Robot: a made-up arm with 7 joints.
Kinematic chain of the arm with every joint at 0, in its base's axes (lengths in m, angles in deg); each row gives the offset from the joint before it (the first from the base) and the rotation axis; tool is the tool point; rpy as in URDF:
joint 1: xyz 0 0 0.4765 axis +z
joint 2: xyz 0 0 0 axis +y
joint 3: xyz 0 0 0.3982 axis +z
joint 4: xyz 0.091 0 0 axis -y
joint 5: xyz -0.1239 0 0.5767 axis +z
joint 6: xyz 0 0 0 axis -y
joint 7: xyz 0.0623 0 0 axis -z
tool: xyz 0 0 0 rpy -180 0 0
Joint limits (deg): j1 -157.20..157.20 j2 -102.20..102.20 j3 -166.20..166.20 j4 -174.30..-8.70 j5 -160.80..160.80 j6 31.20..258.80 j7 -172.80..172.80
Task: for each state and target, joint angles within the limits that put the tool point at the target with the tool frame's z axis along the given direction. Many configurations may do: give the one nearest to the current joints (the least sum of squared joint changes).
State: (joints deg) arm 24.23 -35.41 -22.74 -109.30 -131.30 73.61 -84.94
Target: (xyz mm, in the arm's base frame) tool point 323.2 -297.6 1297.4 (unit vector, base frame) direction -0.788 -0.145 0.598
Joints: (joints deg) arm 0.21 -25.51 -24.45 -84.12 -160.80 74.78 -84.94
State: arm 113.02 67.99 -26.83 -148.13 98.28 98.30 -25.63
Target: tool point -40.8 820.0 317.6 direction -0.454 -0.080 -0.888
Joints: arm 135.71 53.78 -47.34 -102.15 75.39 112.05 -25.63
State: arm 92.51 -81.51 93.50 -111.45 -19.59 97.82 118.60
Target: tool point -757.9 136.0 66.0 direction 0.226 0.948 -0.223
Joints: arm 44.01 -94.16 120.97 -97.86 -2.27 134.38 118.60
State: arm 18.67 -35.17 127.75 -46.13 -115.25 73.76 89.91
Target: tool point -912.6 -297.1 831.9 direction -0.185 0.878 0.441
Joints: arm 33.41 -40.27 151.83 -54.60 -98.42 90.44 89.91
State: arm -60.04 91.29 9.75 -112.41 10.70 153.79 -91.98
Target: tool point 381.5 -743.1 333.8 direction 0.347 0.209 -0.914
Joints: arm -75.88 41.26 16.24 -102.41 20.29 138.80 -91.98
